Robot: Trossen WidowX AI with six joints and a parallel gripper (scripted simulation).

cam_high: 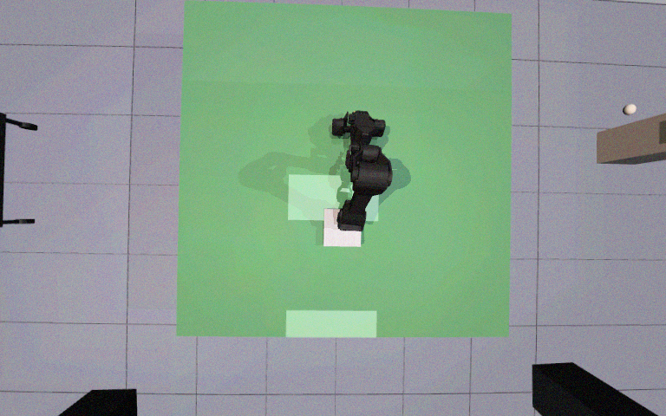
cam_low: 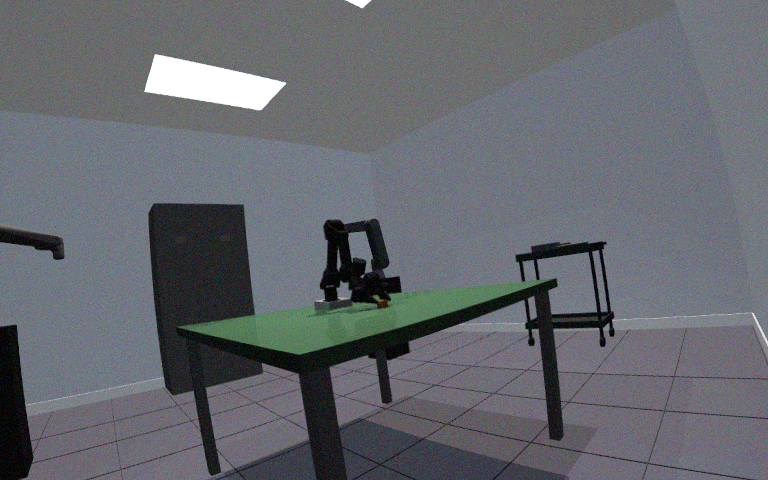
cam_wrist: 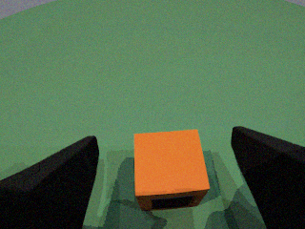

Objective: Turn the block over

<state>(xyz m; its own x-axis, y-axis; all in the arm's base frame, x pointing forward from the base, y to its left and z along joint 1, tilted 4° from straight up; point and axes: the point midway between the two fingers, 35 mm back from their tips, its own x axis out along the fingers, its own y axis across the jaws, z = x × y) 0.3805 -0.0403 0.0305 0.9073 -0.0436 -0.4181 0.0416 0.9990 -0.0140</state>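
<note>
Now: the orange block 2 cm behind my gripper tip and 1 cm below it.
</note>
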